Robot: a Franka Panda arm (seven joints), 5 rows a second.
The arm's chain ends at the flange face. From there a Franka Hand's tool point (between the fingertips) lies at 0.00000 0.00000 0.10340 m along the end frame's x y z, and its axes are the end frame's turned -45 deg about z.
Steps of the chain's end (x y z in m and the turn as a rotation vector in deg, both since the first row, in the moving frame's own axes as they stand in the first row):
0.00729, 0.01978, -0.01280, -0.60, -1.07, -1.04
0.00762, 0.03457, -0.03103, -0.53, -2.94, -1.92
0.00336, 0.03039, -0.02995, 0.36, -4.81, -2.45
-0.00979, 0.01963, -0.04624, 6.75, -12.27, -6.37
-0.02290, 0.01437, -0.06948, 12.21, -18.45, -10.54
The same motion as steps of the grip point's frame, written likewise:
-0.01097, 0.01856, -0.01282, 0.33, -1.18, -1.04
-0.02353, 0.02683, -0.03117, 1.70, -2.45, -1.92
-0.02492, 0.01740, -0.03032, 3.66, -3.15, -2.45
-0.02910, -0.01663, -0.04931, 13.45, -3.90, -6.37
-0.03762, -0.04325, -0.07707, 21.68, -4.41, -10.54

